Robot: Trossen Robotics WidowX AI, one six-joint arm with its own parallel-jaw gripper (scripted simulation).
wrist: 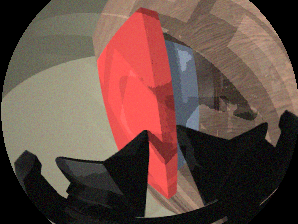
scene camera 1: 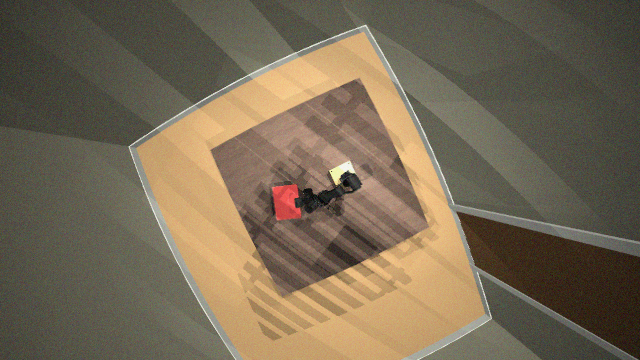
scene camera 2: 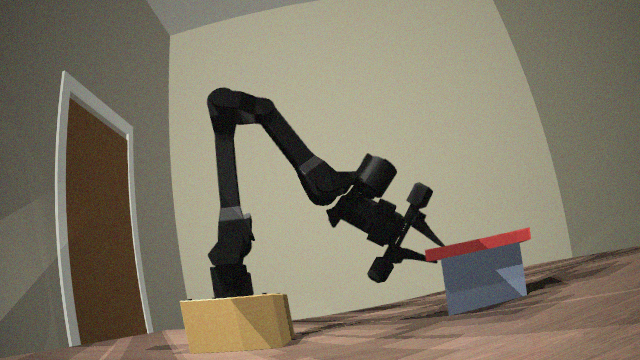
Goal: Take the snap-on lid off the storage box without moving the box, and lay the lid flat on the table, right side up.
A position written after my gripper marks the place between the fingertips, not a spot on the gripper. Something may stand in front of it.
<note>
In view: my gripper [scene camera 2: 441, 255] and a red lid [scene camera 2: 522, 235].
The red lid also shows in the wrist view [wrist: 136, 85] and in scene camera 1 [scene camera 1: 284, 196]. My gripper shows as well in the wrist view [wrist: 161, 132].
</note>
